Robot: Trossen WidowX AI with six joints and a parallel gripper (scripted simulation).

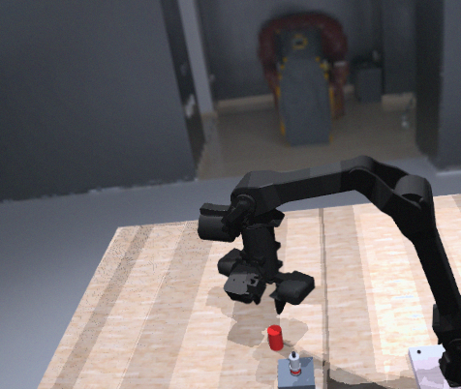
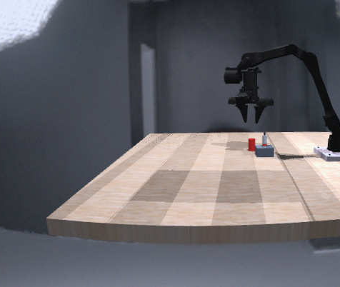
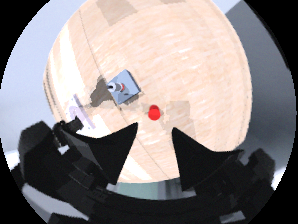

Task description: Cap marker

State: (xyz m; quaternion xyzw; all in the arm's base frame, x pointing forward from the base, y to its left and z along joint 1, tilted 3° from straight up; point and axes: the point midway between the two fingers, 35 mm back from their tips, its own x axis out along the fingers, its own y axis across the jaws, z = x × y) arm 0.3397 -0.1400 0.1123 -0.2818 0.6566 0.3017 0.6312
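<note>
The red cap lies 9 cm below my gripper tip. From my gripper tip the other things lie so: holder block (4 cm behind, 10 cm to the left, 10 cm below).
</note>
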